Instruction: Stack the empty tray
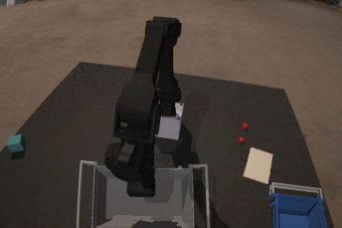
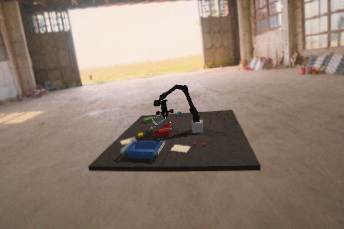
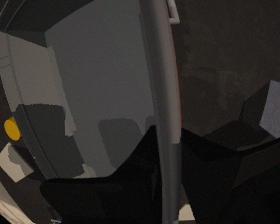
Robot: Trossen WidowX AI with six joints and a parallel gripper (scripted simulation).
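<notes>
Now: gripper tip 80 mm short of the grey tray. The rest, counted from my gripper tip: yellow object: 290 mm ahead, 130 mm below, 20 mm to the left; green block: 430 mm to the right, 240 mm ahead, 120 mm below; teal cube: 550 mm to the right, 170 mm behind, 110 mm below.
</notes>
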